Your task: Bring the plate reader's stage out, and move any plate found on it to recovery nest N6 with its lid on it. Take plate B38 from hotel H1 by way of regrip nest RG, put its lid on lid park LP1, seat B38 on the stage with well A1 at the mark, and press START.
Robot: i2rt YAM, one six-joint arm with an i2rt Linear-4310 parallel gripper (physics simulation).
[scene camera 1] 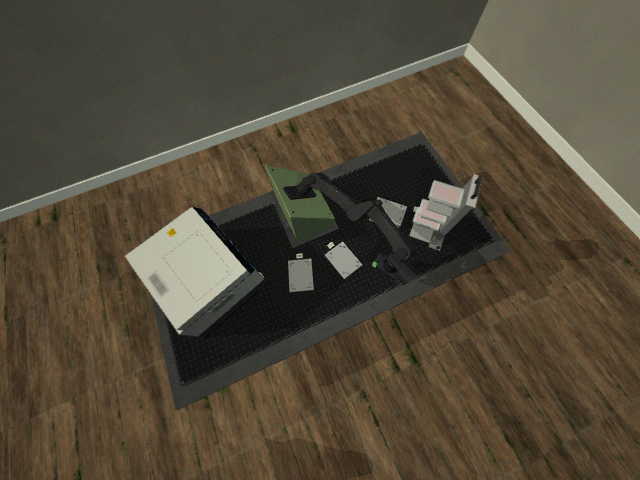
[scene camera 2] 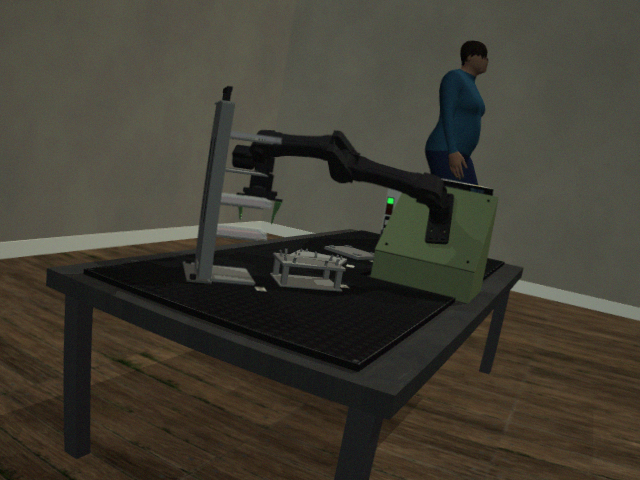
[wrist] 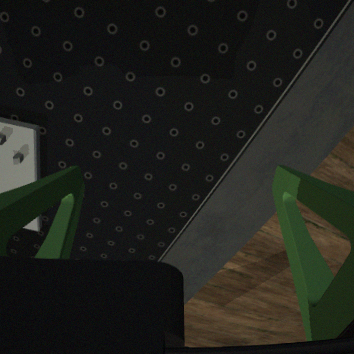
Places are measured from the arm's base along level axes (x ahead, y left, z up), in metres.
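Pixels of known places: gripper, between the fingertips: [scene camera 1: 386, 271] [scene camera 2: 255, 221] [wrist: 177, 175]; arm's base, origin of its link: [scene camera 1: 300, 192] [scene camera 2: 440, 218].
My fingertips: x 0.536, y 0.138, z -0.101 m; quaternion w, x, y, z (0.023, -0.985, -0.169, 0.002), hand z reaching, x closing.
For each thing: its middle in the pictures, then the offset to it from my fingertips. "pt": a spot on its surface instead.
- white plate reader, middle of its body: [scene camera 2: 433, 216] [scene camera 1: 202, 272] 0.454 m back, 0.719 m right, 0.058 m up
- hotel, middle of its body: [scene camera 2: 229, 183] [scene camera 1: 444, 210] 0.070 m back, 0.355 m left, 0.133 m up
- pale nest corner, a spot on its surface: [wrist: 25, 170] pt 0.111 m back, 0.093 m right, 0.087 m down
My gripper [scene camera 2: 256, 219] [wrist: 177, 175] is open and empty, its green fingers hanging high above the front edge of the table. The white plate reader [scene camera 1: 193, 266] stands at the left of the mat in scene camera 1; no stage shows outside it. The hotel [scene camera 1: 467, 205] [scene camera 2: 214, 191] is a grey post at the other end, with pink-topped plates at several levels; which is B38 is unreadable. A raised nest on posts [scene camera 2: 308, 265] stands near it. Two low pale nests [scene camera 1: 300, 275] [scene camera 1: 343, 259] lie mid-mat. Their labels are unreadable, so RG, LP1 and N6 cannot be told apart.
The green pedestal [scene camera 1: 310, 214] [scene camera 2: 429, 263] carries the arm at the back of the black mat. A green light [scene camera 2: 390, 200] shows behind the pedestal. In the wrist view, a pale nest corner [wrist: 25, 170] lies at left and the table's grey edge crosses at right. A person [scene camera 2: 460, 113] stands beyond the table.
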